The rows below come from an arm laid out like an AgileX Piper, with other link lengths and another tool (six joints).
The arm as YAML. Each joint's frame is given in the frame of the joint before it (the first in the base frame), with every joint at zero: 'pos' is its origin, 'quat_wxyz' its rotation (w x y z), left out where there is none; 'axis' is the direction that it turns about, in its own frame. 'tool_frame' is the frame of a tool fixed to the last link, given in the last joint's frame.
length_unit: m
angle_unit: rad
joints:
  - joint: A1
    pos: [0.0, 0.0, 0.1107]
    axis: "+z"
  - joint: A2
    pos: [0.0, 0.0, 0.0]
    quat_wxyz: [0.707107, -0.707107, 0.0, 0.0]
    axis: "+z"
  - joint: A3
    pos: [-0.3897, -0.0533, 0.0]
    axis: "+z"
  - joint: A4
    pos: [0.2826, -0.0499, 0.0]
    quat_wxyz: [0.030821, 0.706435, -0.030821, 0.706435]
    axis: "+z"
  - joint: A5
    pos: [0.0, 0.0, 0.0]
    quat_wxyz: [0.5, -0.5, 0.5, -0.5]
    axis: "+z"
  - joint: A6
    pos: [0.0, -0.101, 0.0]
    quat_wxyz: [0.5, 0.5, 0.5, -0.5]
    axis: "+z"
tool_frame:
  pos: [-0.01, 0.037, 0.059]
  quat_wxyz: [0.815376, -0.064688, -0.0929, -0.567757]
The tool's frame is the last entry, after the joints.
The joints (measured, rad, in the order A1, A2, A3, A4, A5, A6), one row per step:
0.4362, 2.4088, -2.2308, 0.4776, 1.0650, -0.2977
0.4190, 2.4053, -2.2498, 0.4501, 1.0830, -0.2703
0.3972, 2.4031, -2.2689, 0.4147, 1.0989, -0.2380
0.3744, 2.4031, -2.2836, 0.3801, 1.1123, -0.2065
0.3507, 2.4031, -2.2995, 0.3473, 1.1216, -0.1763
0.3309, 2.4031, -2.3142, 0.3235, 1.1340, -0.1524
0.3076, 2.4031, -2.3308, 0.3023, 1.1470, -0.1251
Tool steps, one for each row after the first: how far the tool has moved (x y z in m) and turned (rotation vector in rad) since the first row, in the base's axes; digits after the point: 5 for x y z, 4 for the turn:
0.00624, -0.01220, 0.00637, -0.0159, -0.0024, -0.0295
0.01443, -0.02799, 0.01158, -0.0377, -0.0063, -0.0694
0.02252, -0.04461, 0.01417, -0.0608, -0.0063, -0.1121
0.03115, -0.06158, 0.01745, -0.0803, -0.0109, -0.1575
0.03729, -0.07567, 0.02074, -0.0947, -0.0113, -0.1934
0.04396, -0.09148, 0.02485, -0.1053, -0.0101, -0.2363

